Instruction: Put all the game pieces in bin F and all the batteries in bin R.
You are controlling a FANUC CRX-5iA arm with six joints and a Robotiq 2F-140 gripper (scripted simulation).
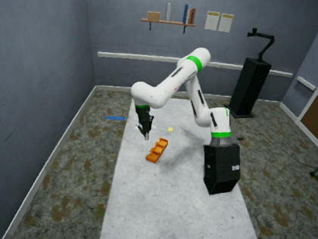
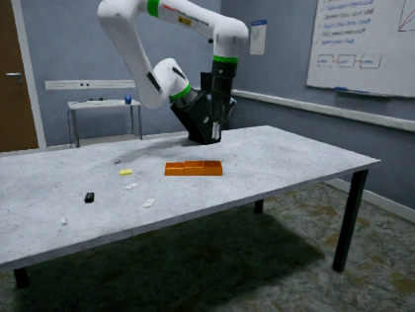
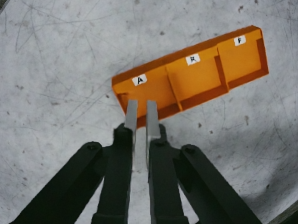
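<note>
My gripper is now 10 cm past the orange bin block, 4 cm to the left of it and 19 cm above it. Round my hand: white domino (4 cm ahead, 34 cm to the right, 20 cm below); then yellow flat piece (27 cm behind, 29 cm to the right, 21 cm below); then black battery (13 cm behind, 48 cm to the right, 20 cm below).
</note>
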